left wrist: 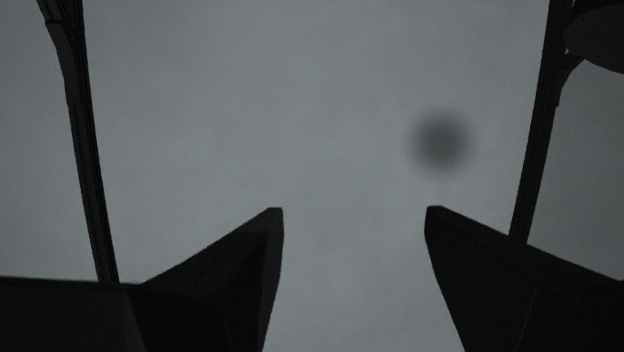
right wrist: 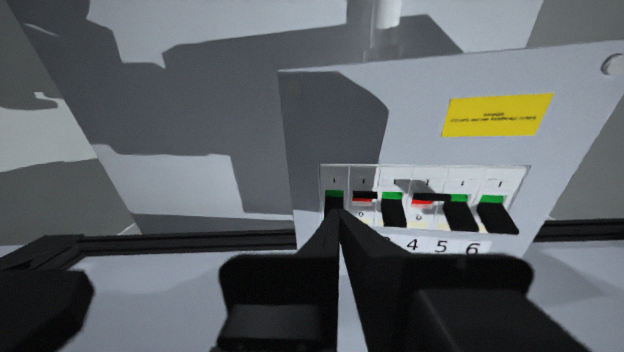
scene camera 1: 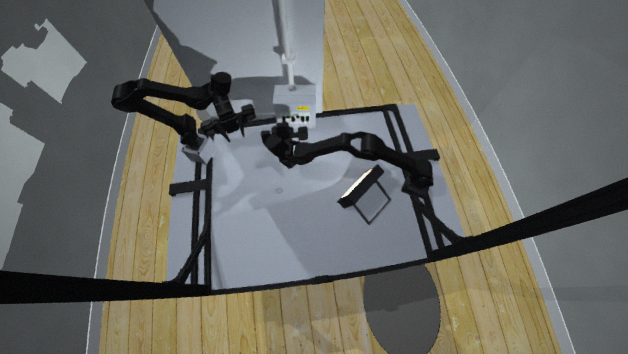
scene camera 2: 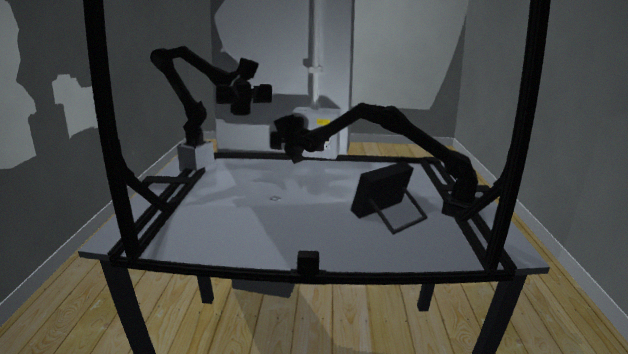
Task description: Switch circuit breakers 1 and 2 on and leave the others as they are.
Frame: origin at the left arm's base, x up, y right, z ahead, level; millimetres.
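Where they show: left gripper, fingertip midpoint: (left wrist: 354, 220) (scene camera 1: 236, 139) (scene camera 2: 246, 100); right gripper, fingertip midpoint: (right wrist: 337, 214) (scene camera 1: 283, 120); left arm's base, origin of the base link: (scene camera 1: 195, 143) (scene camera 2: 194, 143); right arm's base, origin of the base link: (scene camera 1: 418, 182) (scene camera 2: 463, 199).
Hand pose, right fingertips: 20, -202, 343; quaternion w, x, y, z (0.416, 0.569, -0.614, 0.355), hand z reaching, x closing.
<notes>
Each offset is from my right fingertips to the top centre of the thing, as dx, dy, dz. "*": to the spot under its first point. Level surfaces: height alone.
The grey breaker box @(* +87, -78, +27) (scene camera 1: 294, 94) (scene camera 2: 334, 115) (right wrist: 420, 115) stands beyond the table's far edge. In the right wrist view, breaker 1 @(* +0, -14, -7) (right wrist: 334, 202) at the far left has its lever down under a green strip. Breaker 2 @(* +14, -8, +15) (right wrist: 364, 194) has its lever up over a red strip. Breakers 3 @(* -4, -20, +34) (right wrist: 394, 214), 5 (right wrist: 462, 216) and 6 @(* -3, -38, +92) (right wrist: 497, 218) are down, showing green; breaker 4 @(* +14, -19, +52) (right wrist: 431, 197) is up, showing red. My right gripper (right wrist: 337, 214) is shut and empty, its tips overlapping breaker 1's lower end; contact is unclear. My left gripper (scene camera 1: 235, 137) (left wrist: 354, 220) is open and empty, raised left of the box.
A black lit panel (scene camera 1: 361, 188) (scene camera 2: 383, 190) on a wire stand is on the right part of the table @(dx -123) (scene camera 1: 250, 240) (scene camera 2: 215, 245). A white pipe @(* +346, -93, +8) (scene camera 1: 284, 35) (scene camera 2: 315, 50) rises from the box. Black frame bars edge the table. A small ring mark lies near its middle.
</notes>
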